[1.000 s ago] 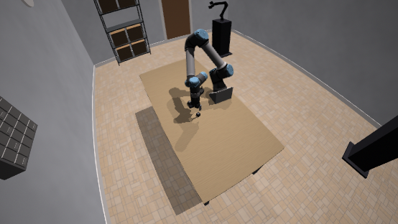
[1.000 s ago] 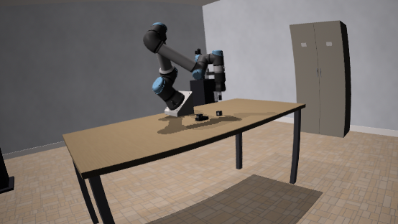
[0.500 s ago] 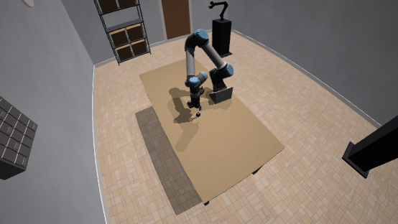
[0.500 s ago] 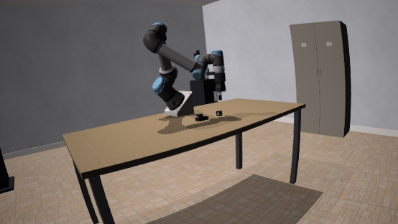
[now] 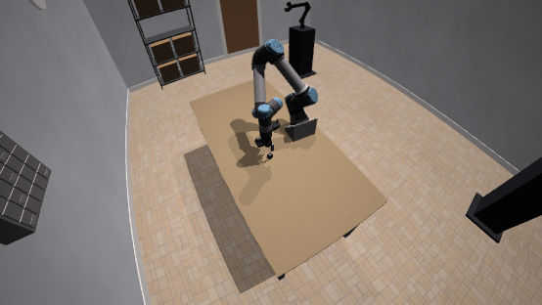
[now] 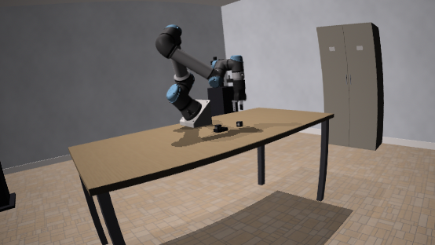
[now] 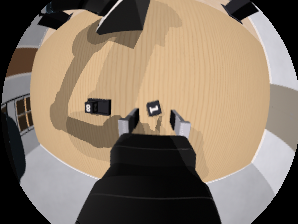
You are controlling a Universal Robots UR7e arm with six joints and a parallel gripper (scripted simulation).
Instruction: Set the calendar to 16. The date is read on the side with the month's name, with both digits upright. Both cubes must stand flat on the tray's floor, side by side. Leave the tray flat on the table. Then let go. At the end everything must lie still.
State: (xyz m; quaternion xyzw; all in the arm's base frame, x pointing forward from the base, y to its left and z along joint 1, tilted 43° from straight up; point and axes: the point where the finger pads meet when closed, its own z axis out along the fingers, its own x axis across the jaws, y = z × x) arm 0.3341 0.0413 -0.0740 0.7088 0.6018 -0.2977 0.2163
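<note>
Now: hand 10 cm above the black date cube. From my hand the other things lie so: dark calendar tray (1 cm behind, 16 cm to the right, 11 cm below).
</note>
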